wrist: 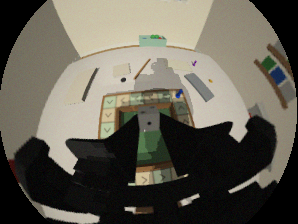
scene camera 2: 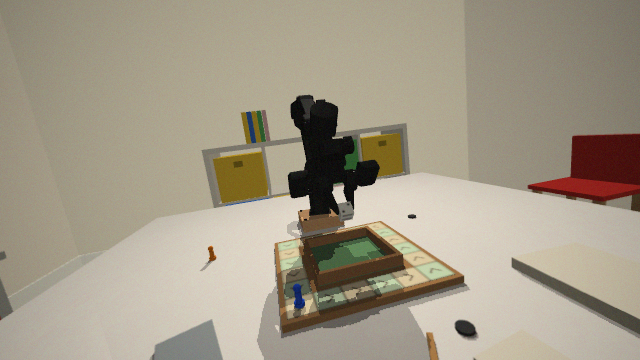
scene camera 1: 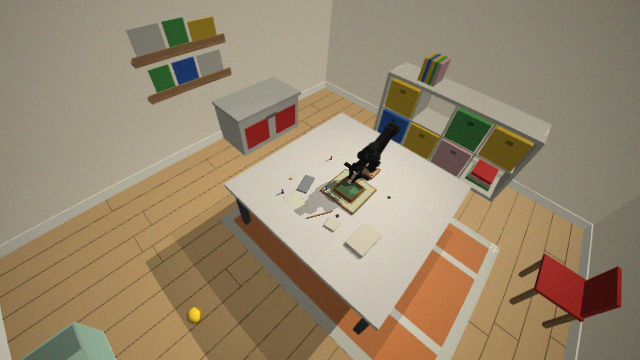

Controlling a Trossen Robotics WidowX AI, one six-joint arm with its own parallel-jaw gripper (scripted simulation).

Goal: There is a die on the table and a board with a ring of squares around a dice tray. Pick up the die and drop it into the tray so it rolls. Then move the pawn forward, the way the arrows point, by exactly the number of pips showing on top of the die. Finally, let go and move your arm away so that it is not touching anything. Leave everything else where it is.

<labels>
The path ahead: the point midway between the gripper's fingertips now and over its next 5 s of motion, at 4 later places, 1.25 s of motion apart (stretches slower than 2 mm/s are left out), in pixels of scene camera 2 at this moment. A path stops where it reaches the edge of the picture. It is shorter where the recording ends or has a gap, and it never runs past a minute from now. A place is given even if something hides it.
My gripper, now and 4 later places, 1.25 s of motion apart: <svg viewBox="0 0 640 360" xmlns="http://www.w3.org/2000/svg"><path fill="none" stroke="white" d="M345 212L340 196L295 265L299 299L291 229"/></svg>
</labels>
